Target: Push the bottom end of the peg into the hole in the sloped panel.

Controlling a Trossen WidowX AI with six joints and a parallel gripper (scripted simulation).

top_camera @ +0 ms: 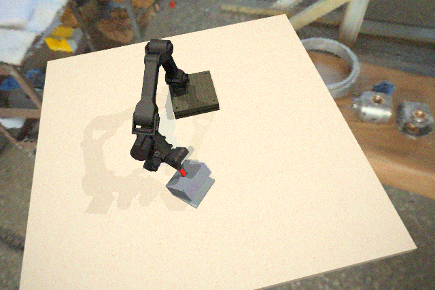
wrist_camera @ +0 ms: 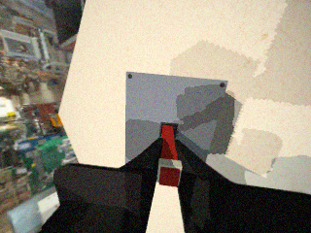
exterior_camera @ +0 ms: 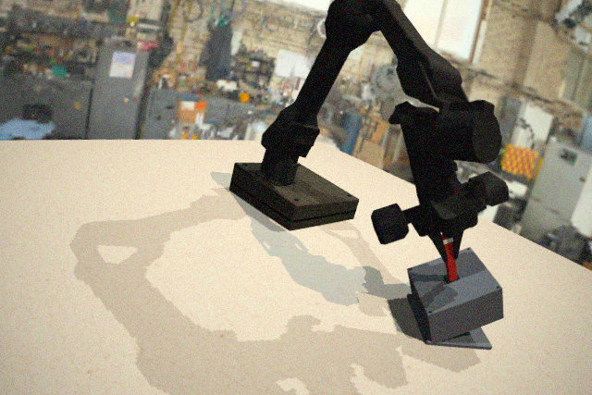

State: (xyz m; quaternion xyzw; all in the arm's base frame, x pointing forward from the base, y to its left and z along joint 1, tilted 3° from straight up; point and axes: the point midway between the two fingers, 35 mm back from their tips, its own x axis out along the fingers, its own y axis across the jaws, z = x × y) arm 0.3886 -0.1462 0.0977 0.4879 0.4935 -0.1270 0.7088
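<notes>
Right now the grey sloped panel is 5 cm below my gripper tip, 2 cm to the left of it and 2 cm ahead of it. Round my gripper tip: grey foot plate: 10 cm below, 3 cm to the left, 3 cm ahead; red square peg: 1 cm behind, 1 cm above.
</notes>
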